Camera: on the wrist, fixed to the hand. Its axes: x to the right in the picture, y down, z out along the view.
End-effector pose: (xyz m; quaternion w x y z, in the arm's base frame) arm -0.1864 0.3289 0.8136 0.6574 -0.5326 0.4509 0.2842
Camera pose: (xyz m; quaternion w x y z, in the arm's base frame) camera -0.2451 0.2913 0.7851 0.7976 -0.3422 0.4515 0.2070
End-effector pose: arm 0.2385 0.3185 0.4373 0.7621 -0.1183 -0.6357 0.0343
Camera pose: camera 0.2969 0.3630 0.4208 0.7182 0.0697 -0.6662 0.1881
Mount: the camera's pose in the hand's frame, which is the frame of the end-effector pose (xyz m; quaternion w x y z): 0.0042 0.0526 -0.0537 0.9691 0.2348 -0.0758 -0.0044
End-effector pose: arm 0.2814 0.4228 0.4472 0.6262 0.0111 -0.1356 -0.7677
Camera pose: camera 0.3409 0.3989 0.4078 0.5906 0.1002 -0.3591 -0.7157
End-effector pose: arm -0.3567 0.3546 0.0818 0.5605 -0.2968 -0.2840 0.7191
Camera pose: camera -0.3510 0.3517 0.0068 0.5945 -0.1003 -0.1502 0.7836
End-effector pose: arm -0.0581 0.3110 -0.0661 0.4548 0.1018 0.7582 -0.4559
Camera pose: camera -0.0626 0.3816 -0.0917 0.4723 0.1676 0.5937 -0.6296
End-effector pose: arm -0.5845 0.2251 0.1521 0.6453 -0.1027 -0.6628 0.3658
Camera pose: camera -0.5528 0.2840 0.1175 0.6008 0.0826 -0.6058 0.5150
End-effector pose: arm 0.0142 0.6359 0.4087 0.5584 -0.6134 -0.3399 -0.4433
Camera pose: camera 0.0549 0.5750 0.3915 0.6574 -0.4954 -0.4785 -0.3057
